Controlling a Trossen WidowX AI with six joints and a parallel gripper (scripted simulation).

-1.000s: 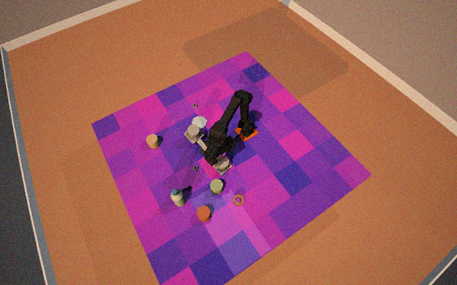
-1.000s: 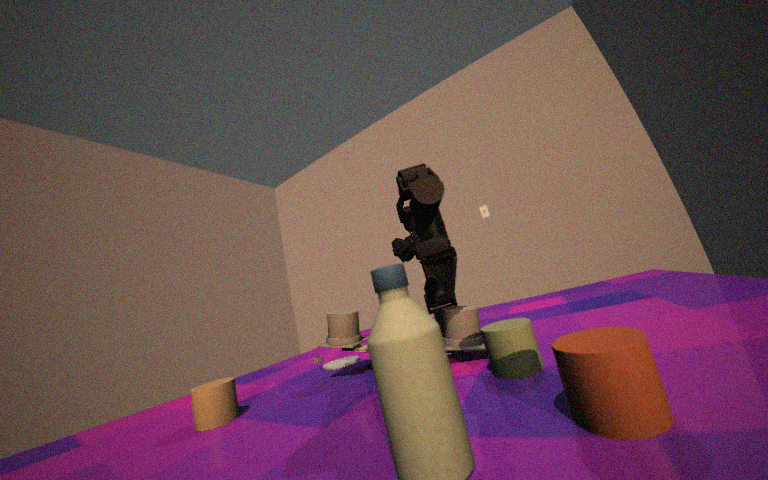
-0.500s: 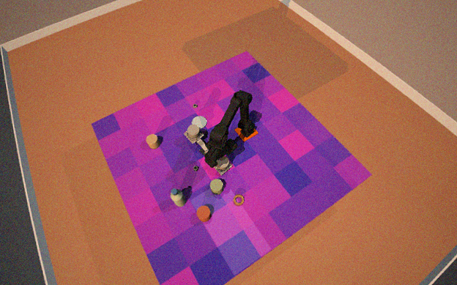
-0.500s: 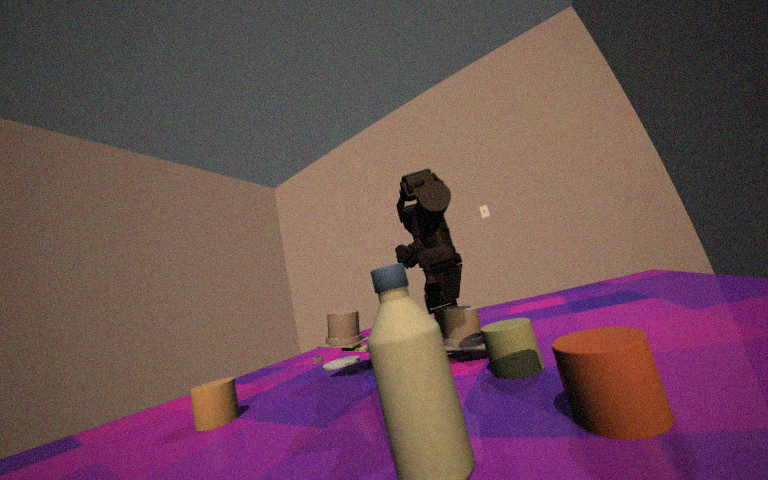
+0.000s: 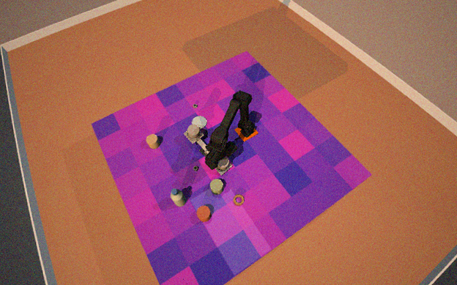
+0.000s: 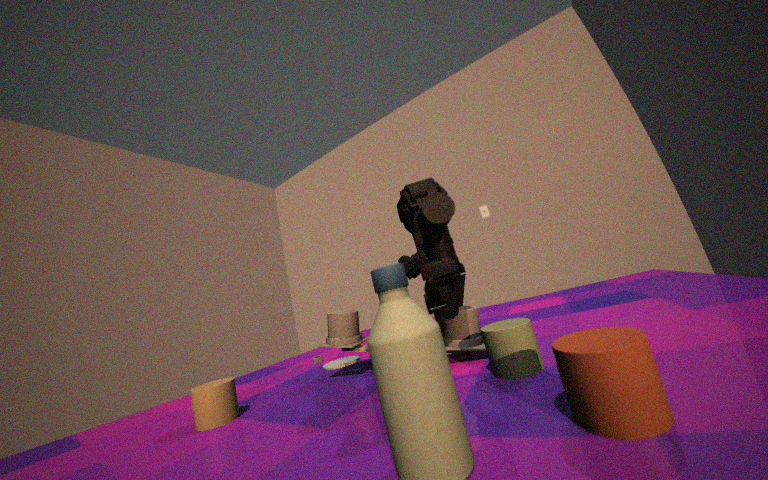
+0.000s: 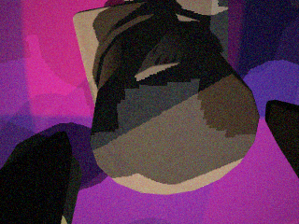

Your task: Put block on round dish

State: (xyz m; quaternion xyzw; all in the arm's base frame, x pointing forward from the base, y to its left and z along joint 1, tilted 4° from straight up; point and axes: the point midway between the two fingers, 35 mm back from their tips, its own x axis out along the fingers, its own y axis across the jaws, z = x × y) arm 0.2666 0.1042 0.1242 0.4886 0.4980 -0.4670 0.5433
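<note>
Right now my gripper tip is 40 mm above the pale green block. The rest, counted from my gripper tip: taupe cup 20 mm ahead, 270 mm to the right, 30 mm above; then green cylinder 120 mm ahead, 80 mm to the left, 50 mm below; then orange cylinder 250 mm ahead, 150 mm to the left, 50 mm below.
</note>
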